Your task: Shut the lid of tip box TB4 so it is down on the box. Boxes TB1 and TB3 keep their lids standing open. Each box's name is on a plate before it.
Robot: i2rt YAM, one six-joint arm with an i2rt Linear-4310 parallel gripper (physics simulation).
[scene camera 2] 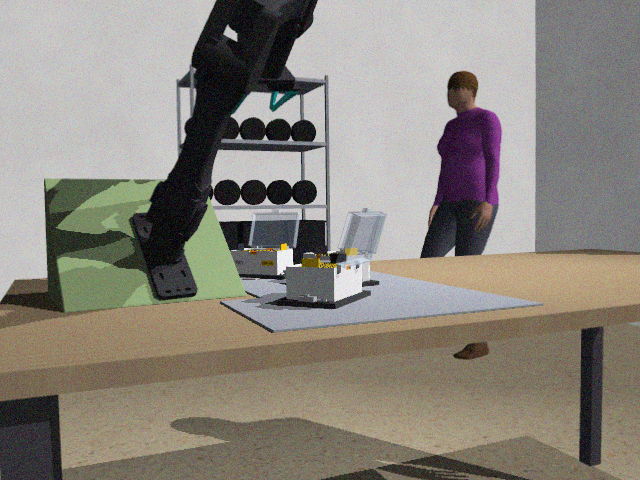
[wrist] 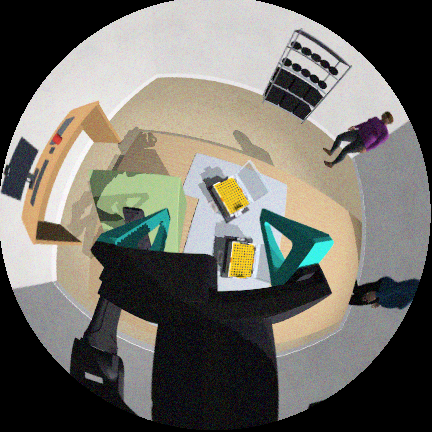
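Observation:
My gripper (scene camera 2: 254, 110) (wrist: 214, 212) is open and empty, high above the table. In the wrist view its teal fingers stand wide apart over the mat's left part. A white tip box (scene camera 2: 261, 261) (wrist: 231, 196) with yellow tips has its clear lid (scene camera 2: 273, 230) (wrist: 253, 180) standing open. Another tip box (wrist: 241, 260) lies nearer the gripper body, with a clear lid (wrist: 262, 263) open at its right. In the scene view a front box (scene camera 2: 323, 281) partly hides another box behind it; a clear lid (scene camera 2: 363, 232) stands tilted open there. No name plate is readable, so I cannot tell which is TB4.
The boxes stand on a grey mat (scene camera 2: 439, 299) (wrist: 200, 172) on the wooden table (scene camera 2: 155, 330) (wrist: 320, 220). A green camouflage wedge (scene camera 2: 87, 273) (wrist: 165, 187) stands left of the mat, beside the arm's base. A rack (scene camera 2: 327, 155) and a person in purple (scene camera 2: 467, 155) (wrist: 371, 134) are beyond the table.

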